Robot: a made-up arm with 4 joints.
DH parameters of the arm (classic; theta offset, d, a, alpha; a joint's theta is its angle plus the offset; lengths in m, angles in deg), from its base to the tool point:
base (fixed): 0 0.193 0 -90
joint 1: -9.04 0 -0.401 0
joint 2: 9.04 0.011 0.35 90
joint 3: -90 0.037 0.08 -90
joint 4: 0 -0.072 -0.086 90
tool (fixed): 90 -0.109 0 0
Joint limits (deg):
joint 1: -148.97..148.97
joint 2: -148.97..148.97
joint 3: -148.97..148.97
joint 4: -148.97..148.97
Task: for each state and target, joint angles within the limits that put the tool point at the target. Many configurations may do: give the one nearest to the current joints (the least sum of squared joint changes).
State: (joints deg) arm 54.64 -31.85 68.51 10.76
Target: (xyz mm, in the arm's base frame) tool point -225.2 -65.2 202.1
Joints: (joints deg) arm 73.10 10.13 65.12 -15.33
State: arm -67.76 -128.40 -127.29 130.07
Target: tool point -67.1 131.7 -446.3
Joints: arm -108.73 -92.25 -138.31 148.97
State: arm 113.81 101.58 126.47 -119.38
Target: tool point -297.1 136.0 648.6
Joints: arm 134.42 63.04 141.07 -127.89
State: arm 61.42 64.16 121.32 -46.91
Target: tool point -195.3 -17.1 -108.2
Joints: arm 32.24 25.58 110.42 -51.97
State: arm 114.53 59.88 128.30 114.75
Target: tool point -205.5 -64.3 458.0
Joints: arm 123.59 60.59 120.31 91.93
